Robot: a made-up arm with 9 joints. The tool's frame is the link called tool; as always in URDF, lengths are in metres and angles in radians. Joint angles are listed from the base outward.
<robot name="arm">
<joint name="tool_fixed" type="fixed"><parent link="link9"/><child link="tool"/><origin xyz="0.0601 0.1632 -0.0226" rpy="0 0 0"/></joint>
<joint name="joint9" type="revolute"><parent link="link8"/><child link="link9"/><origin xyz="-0.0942 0.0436 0.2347" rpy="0 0 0"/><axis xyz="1 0 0"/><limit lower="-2.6" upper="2.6"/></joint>
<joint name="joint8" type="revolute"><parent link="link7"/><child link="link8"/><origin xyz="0.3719 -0.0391 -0.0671" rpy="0 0 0"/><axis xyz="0 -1 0"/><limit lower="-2.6" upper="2.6"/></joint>
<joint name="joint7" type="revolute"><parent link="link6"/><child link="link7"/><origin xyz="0.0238 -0.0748 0.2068" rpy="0 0 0"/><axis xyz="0 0 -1"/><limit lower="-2.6" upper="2.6"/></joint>
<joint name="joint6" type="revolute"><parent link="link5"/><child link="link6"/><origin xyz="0.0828 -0.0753 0.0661" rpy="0 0 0"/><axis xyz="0 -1 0"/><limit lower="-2.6" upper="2.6"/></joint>
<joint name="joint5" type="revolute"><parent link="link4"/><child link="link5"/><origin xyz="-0.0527 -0.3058 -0.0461" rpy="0 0 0"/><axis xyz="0 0 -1"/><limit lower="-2.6" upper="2.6"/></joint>
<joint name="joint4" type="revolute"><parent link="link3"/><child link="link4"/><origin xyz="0.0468 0.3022 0.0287" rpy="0 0 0"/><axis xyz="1 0 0"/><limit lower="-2.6" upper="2.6"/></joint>
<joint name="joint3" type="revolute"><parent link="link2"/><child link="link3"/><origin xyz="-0.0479 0.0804 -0.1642" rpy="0 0 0"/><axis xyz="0 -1 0"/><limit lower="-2.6" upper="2.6"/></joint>
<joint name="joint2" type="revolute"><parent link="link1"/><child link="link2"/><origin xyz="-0.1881 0.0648 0.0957" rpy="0 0 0"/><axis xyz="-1 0 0"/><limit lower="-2.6" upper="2.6"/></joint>
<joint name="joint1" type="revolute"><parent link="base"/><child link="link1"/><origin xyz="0 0 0.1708" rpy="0 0 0"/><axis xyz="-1 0 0"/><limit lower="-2.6" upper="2.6"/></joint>
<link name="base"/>
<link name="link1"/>
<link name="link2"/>
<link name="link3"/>
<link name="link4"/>
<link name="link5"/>
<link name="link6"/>
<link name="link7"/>
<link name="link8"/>
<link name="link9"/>
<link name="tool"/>
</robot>
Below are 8 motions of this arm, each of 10 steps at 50 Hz.
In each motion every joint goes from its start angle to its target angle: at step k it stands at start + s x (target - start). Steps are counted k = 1, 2, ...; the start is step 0. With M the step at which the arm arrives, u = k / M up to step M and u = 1 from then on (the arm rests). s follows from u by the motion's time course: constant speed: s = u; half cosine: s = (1 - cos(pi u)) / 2; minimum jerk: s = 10 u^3 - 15 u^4 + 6 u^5.
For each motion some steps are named. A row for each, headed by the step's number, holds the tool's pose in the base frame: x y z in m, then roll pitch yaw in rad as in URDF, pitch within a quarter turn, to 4 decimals.
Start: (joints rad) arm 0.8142 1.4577 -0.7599 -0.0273 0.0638 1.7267 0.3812 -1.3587 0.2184
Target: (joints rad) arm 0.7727 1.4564 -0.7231 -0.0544 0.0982 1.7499 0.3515 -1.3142 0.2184
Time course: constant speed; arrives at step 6
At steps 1, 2, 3, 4, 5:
1: 0.0293 0.5676 -0.0552 -1.7218 -0.3458 -0.2133
2: 0.0217 0.5680 -0.0605 -1.7304 -0.3363 -0.1975
3: 0.0140 0.5684 -0.0657 -1.7388 -0.3269 -0.1818
4: 0.0063 0.5687 -0.0708 -1.7470 -0.3174 -0.1661
5: -0.0015 0.5690 -0.0759 -1.7550 -0.3078 -0.1505

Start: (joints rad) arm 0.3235 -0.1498 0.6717 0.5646 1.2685 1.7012 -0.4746 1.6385 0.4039
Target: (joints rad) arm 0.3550 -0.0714 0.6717 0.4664 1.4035 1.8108 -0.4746 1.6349 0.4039
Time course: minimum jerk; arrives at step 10
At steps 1, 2, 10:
1: -0.1584 0.1700 0.0094 -2.9904 0.0923 2.0503
2: -0.1589 0.1686 0.0096 -2.9860 0.1003 2.0393
10: -0.1671 0.1435 0.0145 -2.9302 0.2661 1.8296

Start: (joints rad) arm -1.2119 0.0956 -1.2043 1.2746 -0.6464 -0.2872 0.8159 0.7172 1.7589
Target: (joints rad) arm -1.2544 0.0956 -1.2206 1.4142 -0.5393 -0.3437 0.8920 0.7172 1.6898
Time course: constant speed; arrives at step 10
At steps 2, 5, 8, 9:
2: -0.2706 0.3914 -0.0469 -2.2502 0.8810 0.9289
5: -0.2953 0.4113 -0.0378 -2.1900 0.8926 1.0344
8: -0.3201 0.4314 -0.0268 -2.1277 0.8960 1.1430
9: -0.3283 0.4381 -0.0227 -2.1070 0.8953 1.1795

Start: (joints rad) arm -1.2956 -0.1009 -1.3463 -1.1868 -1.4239 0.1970 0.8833 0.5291 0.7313
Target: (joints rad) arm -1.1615 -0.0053 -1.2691 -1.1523 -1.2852 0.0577 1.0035 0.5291 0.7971
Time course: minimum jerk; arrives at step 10
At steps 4, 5, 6, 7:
4: 0.1046 0.4392 0.9292 1.3430 -0.4629 1.4209
5: 0.1104 0.4738 0.9026 1.3150 -0.3966 1.3881
6: 0.1170 0.5067 0.8741 1.2842 -0.3314 1.3548
7: 0.1231 0.5330 0.8486 1.2559 -0.2772 1.3262

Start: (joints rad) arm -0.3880 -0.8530 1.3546 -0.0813 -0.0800 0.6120 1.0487 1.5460 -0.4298
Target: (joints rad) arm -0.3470 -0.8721 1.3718 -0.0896 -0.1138 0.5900 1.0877 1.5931 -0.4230
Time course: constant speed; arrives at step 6
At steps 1, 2, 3, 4, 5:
1: -0.5065 -0.1687 0.1875 0.5150 0.1173 2.7766
2: -0.5058 -0.1695 0.1888 0.5178 0.1152 2.7722
3: -0.5050 -0.1704 0.1900 0.5207 0.1131 2.7677
4: -0.5043 -0.1712 0.1913 0.5236 0.1110 2.7633
5: -0.5036 -0.1721 0.1926 0.5265 0.1088 2.7589

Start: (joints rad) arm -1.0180 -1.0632 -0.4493 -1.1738 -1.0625 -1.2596 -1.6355 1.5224 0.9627
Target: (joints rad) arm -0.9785 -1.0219 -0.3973 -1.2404 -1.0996 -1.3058 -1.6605 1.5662 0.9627
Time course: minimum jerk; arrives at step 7
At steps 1, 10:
1: 0.0731 -0.2680 0.6461 2.9392 -1.1619 1.3448
10: 0.0567 -0.2499 0.6669 2.8982 -0.9794 1.3582

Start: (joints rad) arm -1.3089 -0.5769 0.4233 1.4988 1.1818 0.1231 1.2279 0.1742 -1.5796
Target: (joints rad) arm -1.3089 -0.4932 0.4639 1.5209 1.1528 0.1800 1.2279 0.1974 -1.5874
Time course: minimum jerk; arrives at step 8
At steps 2, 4, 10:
2: -0.3259 0.7113 0.6132 1.6099 -0.0142 2.0003
4: -0.3123 0.7230 0.5912 1.6414 0.0242 1.9776
10: -0.2953 0.7367 0.5631 1.6796 0.0732 1.9506

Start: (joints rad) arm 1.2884 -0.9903 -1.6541 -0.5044 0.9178 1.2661 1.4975 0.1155 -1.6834
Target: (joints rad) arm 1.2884 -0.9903 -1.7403 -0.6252 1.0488 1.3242 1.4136 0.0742 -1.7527
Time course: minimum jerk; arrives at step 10
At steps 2, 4, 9, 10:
2: 0.1610 0.1768 0.3887 -2.7515 -1.1021 -0.3447
4: 0.1767 0.2000 0.3798 -2.8174 -1.0733 -0.2554
9: 0.2111 0.2606 0.3530 -2.9507 -0.9900 -0.0592
10: 0.2115 0.2613 0.3526 -2.9521 -0.9889 -0.0570

